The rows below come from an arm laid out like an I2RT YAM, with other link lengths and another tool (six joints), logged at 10 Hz.
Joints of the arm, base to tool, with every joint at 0 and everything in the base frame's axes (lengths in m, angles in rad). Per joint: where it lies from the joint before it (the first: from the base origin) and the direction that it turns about. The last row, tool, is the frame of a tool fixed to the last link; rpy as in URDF.
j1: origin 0 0 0.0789 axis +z
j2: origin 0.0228 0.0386 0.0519 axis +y
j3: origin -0.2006 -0.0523 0 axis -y
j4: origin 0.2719 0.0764 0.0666 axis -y
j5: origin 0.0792 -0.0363 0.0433 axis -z
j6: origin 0.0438 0 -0.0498 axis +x
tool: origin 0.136 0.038 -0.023 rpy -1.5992 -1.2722 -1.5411
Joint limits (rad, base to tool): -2.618..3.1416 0..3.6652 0..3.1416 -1.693..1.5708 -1.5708..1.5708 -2.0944..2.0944
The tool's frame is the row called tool.
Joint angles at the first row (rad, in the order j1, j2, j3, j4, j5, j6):
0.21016 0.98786 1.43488 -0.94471 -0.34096 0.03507
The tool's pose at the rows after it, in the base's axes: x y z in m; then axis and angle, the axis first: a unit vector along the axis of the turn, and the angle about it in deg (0 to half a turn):
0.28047 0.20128 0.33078 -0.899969 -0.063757 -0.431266 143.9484
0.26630 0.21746 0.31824 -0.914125 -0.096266 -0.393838 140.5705
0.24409 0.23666 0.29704 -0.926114 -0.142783 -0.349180 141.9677
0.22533 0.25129 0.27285 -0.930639 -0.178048 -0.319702 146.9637
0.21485 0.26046 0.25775 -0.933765 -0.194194 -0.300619 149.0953
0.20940 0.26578 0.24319 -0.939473 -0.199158 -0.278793 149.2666
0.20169 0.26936 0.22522 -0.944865 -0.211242 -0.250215 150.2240
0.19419 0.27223 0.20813 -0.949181 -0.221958 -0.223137 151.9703
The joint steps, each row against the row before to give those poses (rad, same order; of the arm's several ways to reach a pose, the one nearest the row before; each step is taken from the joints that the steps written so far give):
0.00266 0.02053 -0.01068 -0.01094 -0.09632 -0.00887
0.02787 0.01949 -0.01863 -0.02055 -0.07402 -0.01634
0.09996 0.02963 0.00324 -0.06126 0.03774 -0.04337
0.12908 0.02185 -0.00505 -0.04244 0.12652 -0.02007
0.06976 0.01624 -0.01373 -0.01037 0.05719 0.00540
0.02227 0.01224 -0.03069 0.00441 -0.00059 0.00832
0.02390 0.02253 -0.02514 -0.01030 0.00128 -0.00835
0.03041 0.03047 -0.01301 -0.01574 0.01785 -0.00463

